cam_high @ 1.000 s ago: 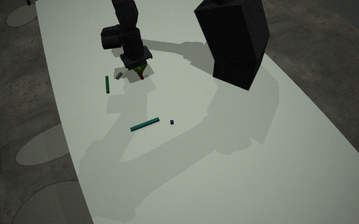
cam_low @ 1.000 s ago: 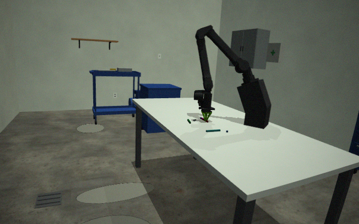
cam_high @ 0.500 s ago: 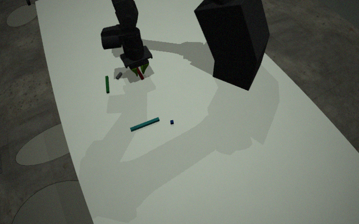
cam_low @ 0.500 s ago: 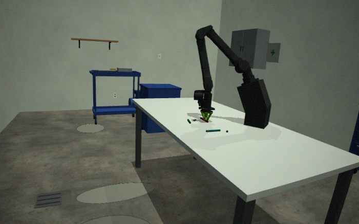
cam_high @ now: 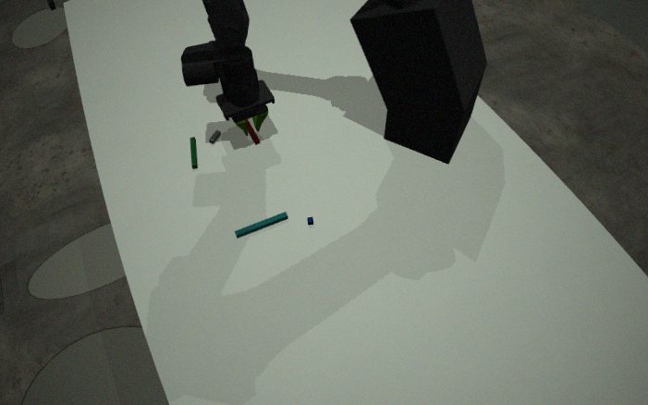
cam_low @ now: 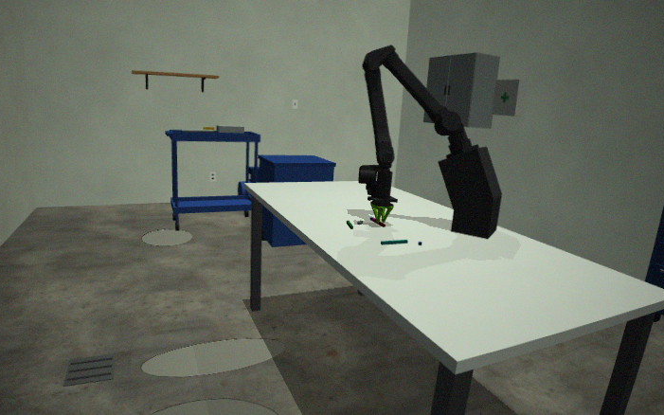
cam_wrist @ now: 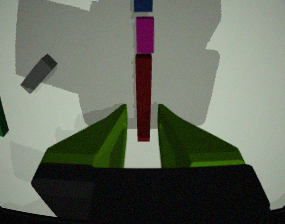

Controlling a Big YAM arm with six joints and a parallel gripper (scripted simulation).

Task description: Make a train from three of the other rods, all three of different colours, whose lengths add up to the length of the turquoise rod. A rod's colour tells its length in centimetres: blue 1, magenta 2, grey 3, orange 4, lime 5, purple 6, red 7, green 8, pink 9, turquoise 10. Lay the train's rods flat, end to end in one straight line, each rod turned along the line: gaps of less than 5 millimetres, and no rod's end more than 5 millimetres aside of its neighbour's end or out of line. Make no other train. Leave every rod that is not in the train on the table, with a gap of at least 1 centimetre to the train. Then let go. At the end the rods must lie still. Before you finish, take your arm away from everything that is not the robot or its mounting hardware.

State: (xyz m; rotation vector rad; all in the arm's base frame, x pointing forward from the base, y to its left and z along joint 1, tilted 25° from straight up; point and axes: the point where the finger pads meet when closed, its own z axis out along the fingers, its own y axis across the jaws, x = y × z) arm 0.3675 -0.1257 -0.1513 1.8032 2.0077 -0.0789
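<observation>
Now: hand 10 mm above the red rod. Also, from my hand: green rod 130 mm ahead, 10 mm below; magenta rod 50 mm to the right, 10 mm below; grey rod 80 mm ahead, 30 mm to the right, 10 mm below.
</observation>
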